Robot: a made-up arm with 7 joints.
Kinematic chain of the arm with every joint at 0, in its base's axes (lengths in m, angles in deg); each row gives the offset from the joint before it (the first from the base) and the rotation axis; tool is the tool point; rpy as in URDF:
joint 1: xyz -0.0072 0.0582 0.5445 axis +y
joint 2: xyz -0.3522 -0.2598 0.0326 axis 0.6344 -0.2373 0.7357
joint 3: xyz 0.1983 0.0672 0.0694 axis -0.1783 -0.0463 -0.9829
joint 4: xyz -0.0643 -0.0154 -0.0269 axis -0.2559 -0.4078 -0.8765
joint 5: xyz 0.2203 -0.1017 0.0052 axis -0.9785 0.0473 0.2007
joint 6: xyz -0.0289 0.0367 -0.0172 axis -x
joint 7: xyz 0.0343 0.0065 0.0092 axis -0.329 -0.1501 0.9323
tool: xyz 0.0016 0.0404 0.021 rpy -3.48 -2.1 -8
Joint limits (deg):
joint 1: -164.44..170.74
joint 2: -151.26..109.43
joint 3: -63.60..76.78
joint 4: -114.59..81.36
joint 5: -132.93..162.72
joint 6: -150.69..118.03
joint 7: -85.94..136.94
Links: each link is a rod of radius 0.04 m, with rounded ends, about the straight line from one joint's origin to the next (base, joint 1, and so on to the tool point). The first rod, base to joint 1, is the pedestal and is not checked.
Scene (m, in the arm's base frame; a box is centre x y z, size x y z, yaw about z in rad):
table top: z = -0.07
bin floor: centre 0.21 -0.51 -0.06 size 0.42 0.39 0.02 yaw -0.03
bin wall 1: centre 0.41 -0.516 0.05 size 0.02 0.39 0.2 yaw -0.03
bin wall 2: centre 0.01 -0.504 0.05 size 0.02 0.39 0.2 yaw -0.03
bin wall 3: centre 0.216 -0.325 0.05 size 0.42 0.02 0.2 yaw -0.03
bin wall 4: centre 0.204 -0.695 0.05 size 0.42 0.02 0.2 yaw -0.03
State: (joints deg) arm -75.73 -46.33 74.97 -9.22 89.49 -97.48 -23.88
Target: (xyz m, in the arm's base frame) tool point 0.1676 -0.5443 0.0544
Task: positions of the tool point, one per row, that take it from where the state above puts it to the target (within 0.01 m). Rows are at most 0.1 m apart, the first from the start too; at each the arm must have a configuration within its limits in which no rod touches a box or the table.
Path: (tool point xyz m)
1: -0.1652 -0.4053 0.3123
2: -0.1083 -0.4348 0.2841
3: -0.0456 -0.4639 0.2656
4: 0.0223 -0.4924 0.2585
5: 0.0941 -0.5194 0.2646
6: 0.1676 -0.5443 0.2863
7: 0.1752 -0.5587 0.2357
8: 0.1787 -0.5642 0.1788
9: 0.1766 -0.5597 0.1175
10: 0.1676 -0.5443 0.0544

